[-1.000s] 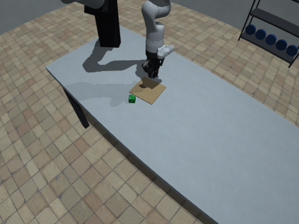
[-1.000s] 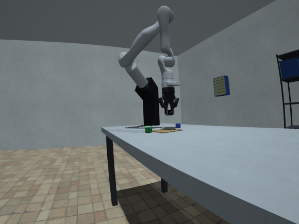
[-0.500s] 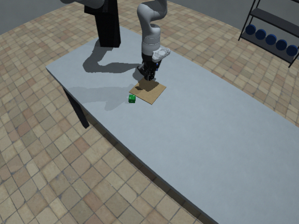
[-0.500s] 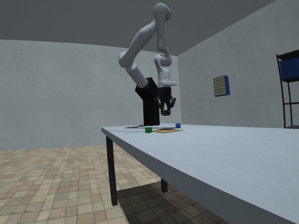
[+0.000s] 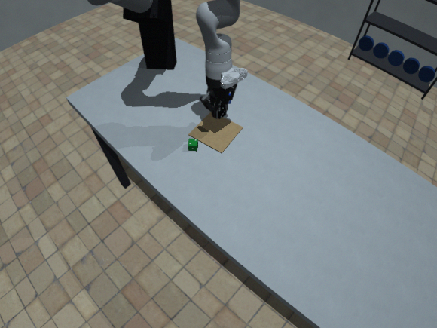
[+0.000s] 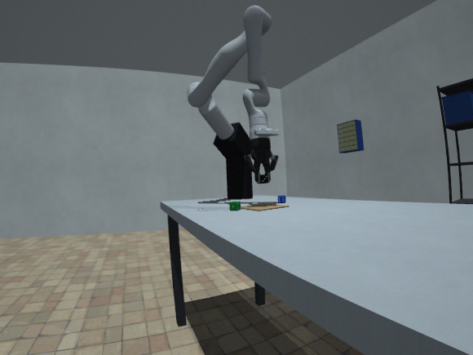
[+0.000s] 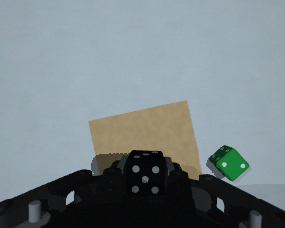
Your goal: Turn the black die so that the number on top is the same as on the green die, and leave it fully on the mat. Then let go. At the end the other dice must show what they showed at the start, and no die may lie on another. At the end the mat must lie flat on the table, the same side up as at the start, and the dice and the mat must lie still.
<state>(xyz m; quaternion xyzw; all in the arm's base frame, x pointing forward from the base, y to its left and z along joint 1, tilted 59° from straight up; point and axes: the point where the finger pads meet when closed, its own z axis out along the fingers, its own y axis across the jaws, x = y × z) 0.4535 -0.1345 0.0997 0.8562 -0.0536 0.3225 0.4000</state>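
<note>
Now: hand 110 mm above the tan mat and 10 mm past it. Round my hand: blue die (170 mm to the left, 90 mm below, 40 mm behind); then green die (100 mm to the right, 90 mm below, 50 mm behind); then black die (right at my hand).
</note>
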